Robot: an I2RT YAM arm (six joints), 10 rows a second.
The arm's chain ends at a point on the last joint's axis. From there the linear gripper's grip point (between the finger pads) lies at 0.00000 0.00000 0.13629 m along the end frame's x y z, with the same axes.
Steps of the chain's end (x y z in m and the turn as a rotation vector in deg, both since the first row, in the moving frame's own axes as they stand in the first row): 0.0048 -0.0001 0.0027 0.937 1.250 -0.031; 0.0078 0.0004 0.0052 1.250 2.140 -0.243; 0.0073 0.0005 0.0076 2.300 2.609 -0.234; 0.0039 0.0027 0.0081 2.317 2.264 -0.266; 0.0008 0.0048 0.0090 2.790 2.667 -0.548; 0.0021 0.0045 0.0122 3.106 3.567 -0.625; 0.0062 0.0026 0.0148 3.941 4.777 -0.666
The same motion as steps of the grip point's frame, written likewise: 0.0078 -0.0023 0.0026 0.937 1.250 -0.031; 0.0129 -0.0026 0.0051 1.250 2.140 -0.243; 0.0135 -0.0050 0.0073 2.300 2.609 -0.234; 0.0093 -0.0028 0.0079 2.317 2.264 -0.266; 0.0071 -0.0019 0.0087 2.790 2.667 -0.548; 0.0105 -0.0029 0.0117 3.106 3.567 -0.625; 0.0175 -0.0068 0.0140 3.941 4.777 -0.666
